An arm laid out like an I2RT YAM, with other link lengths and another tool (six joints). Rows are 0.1 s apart.
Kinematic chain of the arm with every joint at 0, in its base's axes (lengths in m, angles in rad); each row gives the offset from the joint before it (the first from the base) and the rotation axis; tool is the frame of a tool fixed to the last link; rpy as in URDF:
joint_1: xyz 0 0 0.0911 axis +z
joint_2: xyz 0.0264 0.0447 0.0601 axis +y
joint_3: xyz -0.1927 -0.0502 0 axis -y
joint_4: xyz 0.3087 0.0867 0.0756 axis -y
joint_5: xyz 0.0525 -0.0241 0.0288 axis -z
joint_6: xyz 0.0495 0 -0.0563 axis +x
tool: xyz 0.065 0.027 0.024 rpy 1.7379 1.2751 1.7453
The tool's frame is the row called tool.
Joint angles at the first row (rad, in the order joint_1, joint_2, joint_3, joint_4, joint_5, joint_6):
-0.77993 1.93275 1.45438 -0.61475 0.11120 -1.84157
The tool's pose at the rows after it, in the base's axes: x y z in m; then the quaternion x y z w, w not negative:
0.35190 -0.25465 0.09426 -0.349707 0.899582 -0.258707 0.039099
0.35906 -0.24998 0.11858 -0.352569 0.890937 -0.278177 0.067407
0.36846 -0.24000 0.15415 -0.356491 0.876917 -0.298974 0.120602
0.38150 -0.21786 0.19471 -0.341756 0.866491 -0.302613 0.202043
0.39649 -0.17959 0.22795 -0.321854 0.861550 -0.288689 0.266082
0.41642 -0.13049 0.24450 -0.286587 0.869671 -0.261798 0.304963
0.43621 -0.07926 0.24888 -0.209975 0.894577 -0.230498 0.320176
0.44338 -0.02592 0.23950 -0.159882 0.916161 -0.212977 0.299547
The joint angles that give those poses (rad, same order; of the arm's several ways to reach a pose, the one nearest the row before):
-0.77153 1.89690 1.45478 -0.61514 0.08870 -1.84119
-0.76124 1.83739 1.45476 -0.61511 0.05588 -1.83776
-0.75056 1.75231 1.45477 -0.61552 -0.01965 -1.82479
-0.72806 1.66036 1.45476 -0.61781 -0.13257 -1.73820
-0.65937 1.58486 1.45478 -0.63001 -0.18635 -1.60582
-0.54036 1.55203 1.45590 -0.63115 -0.15545 -1.41775
-0.39464 1.55318 1.46010 -0.63345 -0.03910 -1.14614
-0.23860 1.57149 1.46047 -0.67692 0.11045 -0.93556

